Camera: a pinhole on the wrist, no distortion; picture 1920 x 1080 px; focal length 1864.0 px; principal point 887.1 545.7 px. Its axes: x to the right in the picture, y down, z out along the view. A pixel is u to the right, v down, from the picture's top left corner.
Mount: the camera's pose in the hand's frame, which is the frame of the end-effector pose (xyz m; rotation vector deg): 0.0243 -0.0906 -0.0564 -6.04 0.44 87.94
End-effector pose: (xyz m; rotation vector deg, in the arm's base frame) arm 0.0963 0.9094 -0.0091 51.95 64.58 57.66
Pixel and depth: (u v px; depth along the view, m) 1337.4 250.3 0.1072
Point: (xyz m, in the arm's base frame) 0.1589 0.9228 -0.0632
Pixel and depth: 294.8 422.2 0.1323
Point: 0.1971 0.8896 -0.1157
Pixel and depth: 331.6 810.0 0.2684
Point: 0.3267 0.8185 -0.0980
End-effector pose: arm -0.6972 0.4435 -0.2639 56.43 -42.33 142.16
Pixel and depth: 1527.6 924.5 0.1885
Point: -0.6114 0.3756 -0.1999
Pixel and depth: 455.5 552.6 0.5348
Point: -0.3468 0.2939 0.0832
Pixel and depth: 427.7 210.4 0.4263
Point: -0.4640 0.3612 0.0771
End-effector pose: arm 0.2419 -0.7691 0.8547 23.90 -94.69 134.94
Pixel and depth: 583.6 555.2 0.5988
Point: 0.3629 -1.2360 1.1496
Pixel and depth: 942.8 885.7 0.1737
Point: 0.2945 -0.8530 0.9477
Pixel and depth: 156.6 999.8 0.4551
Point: 0.4743 -1.0736 1.1431
